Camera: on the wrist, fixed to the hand. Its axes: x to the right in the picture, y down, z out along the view.
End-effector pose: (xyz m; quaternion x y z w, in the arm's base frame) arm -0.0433 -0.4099 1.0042 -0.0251 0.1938 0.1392 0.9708
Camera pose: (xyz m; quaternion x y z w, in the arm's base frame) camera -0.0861 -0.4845 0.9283 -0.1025 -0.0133 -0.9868 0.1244
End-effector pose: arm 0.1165 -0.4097 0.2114 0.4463 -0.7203 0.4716 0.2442
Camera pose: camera 0.1761 -0.3234 0.2580 0.7314 0.5006 -0.1830 0.4254
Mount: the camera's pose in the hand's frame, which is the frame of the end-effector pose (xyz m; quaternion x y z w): -0.0283 -0.0600 -0.0936 -0.0930 -0.0020 0.9955 0.0166
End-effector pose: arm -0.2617 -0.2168 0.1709 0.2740 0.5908 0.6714 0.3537
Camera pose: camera -0.3092 -0.2924 0.0989 -0.5612 0.3261 -0.4177 0.6359
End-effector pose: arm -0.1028 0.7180 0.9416 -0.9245 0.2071 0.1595 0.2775
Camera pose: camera -0.0821 0.7177 1.0544 -0.1653 -0.9084 -0.3000 0.2397
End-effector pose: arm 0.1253 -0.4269 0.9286 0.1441 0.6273 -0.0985 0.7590
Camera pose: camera 0.0135 -0.4521 0.9346 0.5561 -0.1254 0.8120 0.1253
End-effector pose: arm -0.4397 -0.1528 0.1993 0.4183 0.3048 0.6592 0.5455
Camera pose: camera -0.4930 -0.1621 0.0982 -0.2610 0.4738 -0.5815 0.6077
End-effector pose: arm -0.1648 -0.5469 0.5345 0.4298 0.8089 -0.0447 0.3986
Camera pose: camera -0.2566 -0.5643 0.6011 0.7753 -0.4111 0.4705 0.0927
